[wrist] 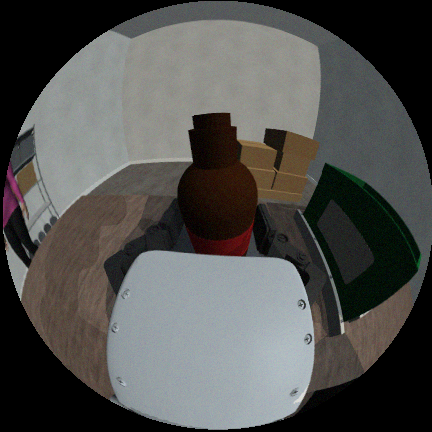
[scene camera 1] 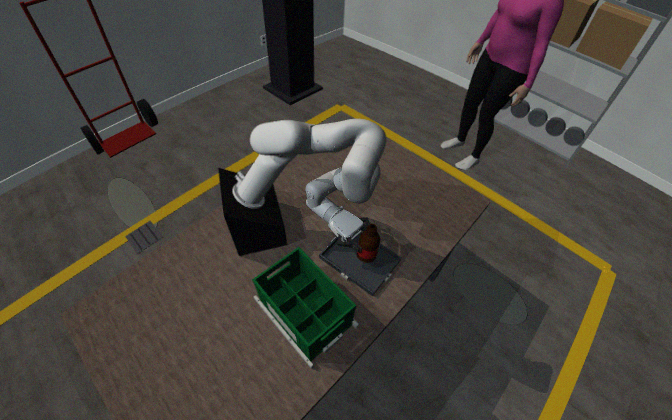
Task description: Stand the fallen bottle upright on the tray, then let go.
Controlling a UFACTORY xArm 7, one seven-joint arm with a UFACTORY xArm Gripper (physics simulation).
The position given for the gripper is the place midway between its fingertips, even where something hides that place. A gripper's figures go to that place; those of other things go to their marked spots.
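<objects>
A brown bottle (wrist: 216, 194) sits 8 cm from the lens, while the gripper (wrist: 218, 211) is 13 cm from the lens.
</objects>
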